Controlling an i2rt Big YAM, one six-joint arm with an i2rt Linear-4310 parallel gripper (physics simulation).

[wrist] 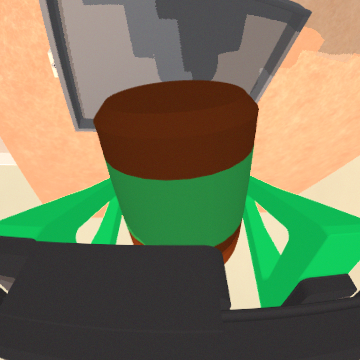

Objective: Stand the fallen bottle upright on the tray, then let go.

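A brown bottle with a wide green band is between the two green fingers, its broad brown end toward the top of the wrist view. My gripper is shut on the bottle around the green band. The grey tray with a raised rim shows behind the bottle's broad end, at the top of the view. The bottle seems to be held off the tray, with the tray farther from the camera. The bottle's far end is mostly hidden by the dark gripper body, and a bit of it shows below the band.
Dark shadows lie across the tray's floor. An orange-tan table top surrounds the tray, and its edges show at the lower left and lower right. A small white piece shows partly beside the tray's left rim.
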